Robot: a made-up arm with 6 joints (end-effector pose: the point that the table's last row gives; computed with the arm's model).
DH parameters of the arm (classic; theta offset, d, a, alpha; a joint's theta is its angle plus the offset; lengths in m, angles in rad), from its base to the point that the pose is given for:
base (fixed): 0.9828 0 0.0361 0
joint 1: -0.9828 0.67 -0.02 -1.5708
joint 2: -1.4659 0 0.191 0
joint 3: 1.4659 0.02 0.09 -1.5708
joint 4: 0 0.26 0.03 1.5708
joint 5: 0 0.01 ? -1.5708
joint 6: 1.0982 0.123 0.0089 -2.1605
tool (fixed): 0.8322 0.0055 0 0
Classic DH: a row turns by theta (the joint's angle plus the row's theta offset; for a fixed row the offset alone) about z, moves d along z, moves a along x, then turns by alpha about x.
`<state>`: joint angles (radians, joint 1 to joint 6).
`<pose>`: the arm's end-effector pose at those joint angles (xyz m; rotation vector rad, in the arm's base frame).
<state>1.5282 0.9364 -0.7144 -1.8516 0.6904 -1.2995</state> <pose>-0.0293 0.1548 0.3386 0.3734 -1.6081 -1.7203</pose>
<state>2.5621 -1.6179 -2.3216 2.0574 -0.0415 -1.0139</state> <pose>0.4966 -0.1517 0.9237 -1.4633 -0.8174 1.5432</pose>
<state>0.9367 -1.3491 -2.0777 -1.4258 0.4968 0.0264</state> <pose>-0.2883 -0.2544 1.0998 0.2195 2.7425 -0.3964</pose>
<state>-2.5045 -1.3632 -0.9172 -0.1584 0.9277 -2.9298</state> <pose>-0.0039 -0.0359 1.0606 0.0698 0.5113 -0.0756</pose>
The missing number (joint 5, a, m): 0.1
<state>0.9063 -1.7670 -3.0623 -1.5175 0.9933 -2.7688</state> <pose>-0.3627 -0.4470 0.5350 -0.8109 -1.3773 0.4196</pose>
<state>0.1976 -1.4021 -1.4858 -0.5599 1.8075 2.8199</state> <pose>-0.0831 -0.0126 1.0339 -0.3352 1.0083 2.3106</pose>
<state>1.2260 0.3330 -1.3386 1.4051 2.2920 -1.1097</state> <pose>-0.0133 0.3844 0.7645 2.0506 1.5835 0.3095</pose>
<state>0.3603 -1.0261 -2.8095 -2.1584 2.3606 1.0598</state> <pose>-0.3644 -0.2025 0.8722 0.4745 1.3032 2.2703</pose>
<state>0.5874 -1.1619 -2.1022 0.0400 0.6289 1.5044</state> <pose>-0.2936 -0.1451 1.1558 -2.2548 1.1802 0.8845</pose>
